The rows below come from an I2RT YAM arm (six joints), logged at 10 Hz.
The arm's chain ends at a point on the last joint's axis. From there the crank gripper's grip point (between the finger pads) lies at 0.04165 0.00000 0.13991 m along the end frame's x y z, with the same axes.
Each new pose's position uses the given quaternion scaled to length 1; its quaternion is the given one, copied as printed.
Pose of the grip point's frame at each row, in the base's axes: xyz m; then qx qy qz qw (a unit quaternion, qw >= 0):
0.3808 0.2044 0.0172 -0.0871 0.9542 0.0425 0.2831
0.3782 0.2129 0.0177 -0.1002 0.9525 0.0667 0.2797
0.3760 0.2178 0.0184 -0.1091 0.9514 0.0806 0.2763
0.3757 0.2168 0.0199 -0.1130 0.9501 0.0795 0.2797
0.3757 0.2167 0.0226 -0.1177 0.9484 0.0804 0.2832
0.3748 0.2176 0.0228 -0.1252 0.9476 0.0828 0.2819
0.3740 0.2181 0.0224 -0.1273 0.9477 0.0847 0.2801
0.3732 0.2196 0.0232 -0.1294 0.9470 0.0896 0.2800
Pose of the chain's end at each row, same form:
0.3406 0.1921 0.1570 -0.0871 0.9542 0.0425 0.2831
0.3398 0.1937 0.1572 -0.1002 0.9525 0.0667 0.2797
0.3392 0.1947 0.1578 -0.1091 0.9514 0.0806 0.2763
0.3379 0.1939 0.1590 -0.1130 0.9501 0.0795 0.2797
0.3370 0.1934 0.1614 -0.1177 0.9484 0.0804 0.2832
0.3367 0.1937 0.1617 -0.1252 0.9476 0.0828 0.2819
0.3365 0.1937 0.1614 -0.1273 0.9477 0.0847 0.2801
0.3360 0.1938 0.1620 -0.1294 0.9470 0.0896 0.2800

